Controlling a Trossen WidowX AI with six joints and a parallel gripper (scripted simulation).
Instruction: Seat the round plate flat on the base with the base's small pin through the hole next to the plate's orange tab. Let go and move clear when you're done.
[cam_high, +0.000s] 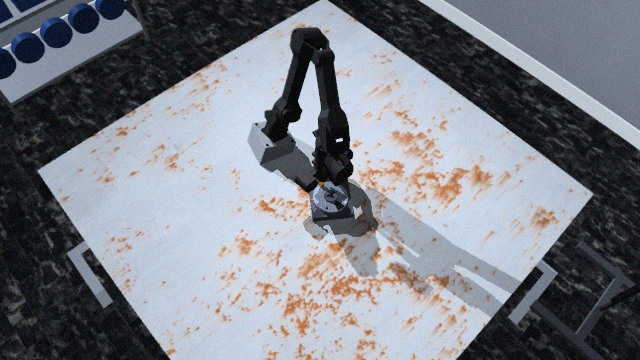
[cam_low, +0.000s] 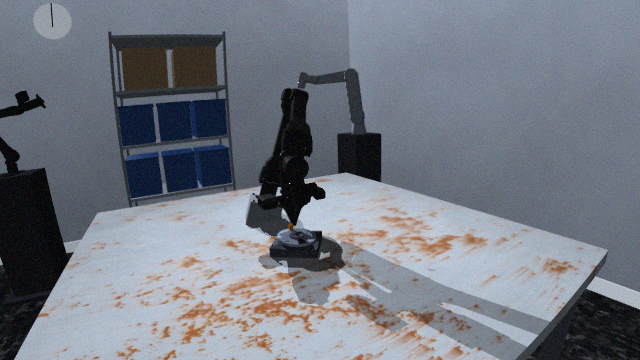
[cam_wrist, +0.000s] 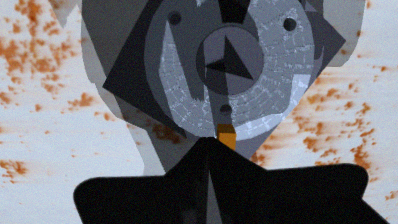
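Right now the raised central hub is 50 mm ahead of my hand, 20 mm to the right of it and 50 mm below it. The rest, counted from my hand: dark square base (50 mm ahead, 20 mm to the right, 70 mm below).
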